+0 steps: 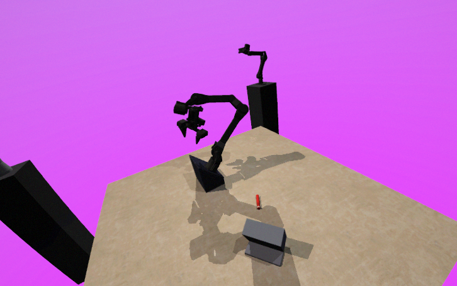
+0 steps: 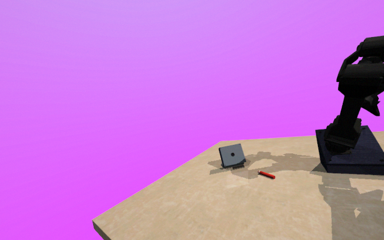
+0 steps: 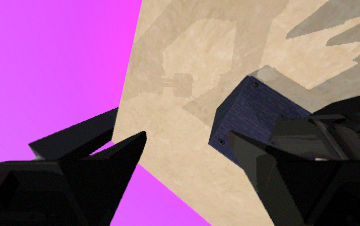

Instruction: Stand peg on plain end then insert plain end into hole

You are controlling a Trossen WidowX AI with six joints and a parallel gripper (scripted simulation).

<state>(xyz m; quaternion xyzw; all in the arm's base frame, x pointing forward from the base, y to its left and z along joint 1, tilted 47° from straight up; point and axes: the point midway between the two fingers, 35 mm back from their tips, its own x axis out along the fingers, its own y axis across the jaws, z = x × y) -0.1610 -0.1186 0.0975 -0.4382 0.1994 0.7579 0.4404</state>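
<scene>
Now: gripper tip 460 mm short of the red peg, 220 mm above it and 110 mm to the right of it. The rest, counted from my gripper tip: grey sloped panel: 630 mm ahead, 160 mm below, 10 mm to the left.
</scene>
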